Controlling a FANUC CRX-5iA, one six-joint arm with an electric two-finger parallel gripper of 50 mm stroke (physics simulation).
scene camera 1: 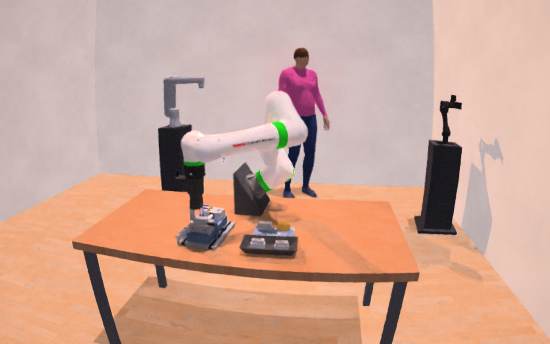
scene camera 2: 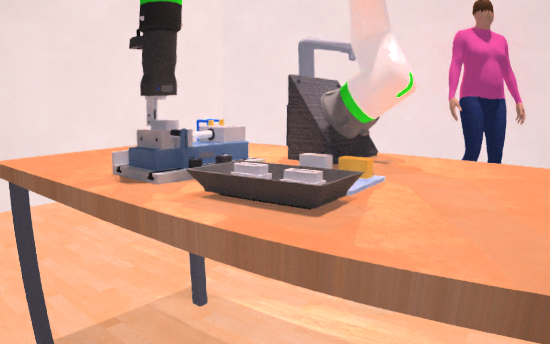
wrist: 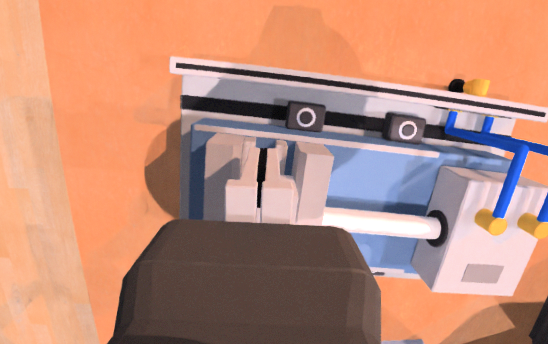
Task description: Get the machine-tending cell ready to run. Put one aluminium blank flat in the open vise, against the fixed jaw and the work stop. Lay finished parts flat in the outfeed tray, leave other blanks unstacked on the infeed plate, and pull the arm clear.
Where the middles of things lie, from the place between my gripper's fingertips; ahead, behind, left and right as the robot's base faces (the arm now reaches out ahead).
Now: the blue vise bed (scene camera 2: 148,158) 8 cm behind my hand, 6 cm below it and 4 cm to the left of it. Also, from my hand: dark outfeed tray (scene camera 2: 217,178) (36 cm to the left, 8 cm below, 1 cm behind).
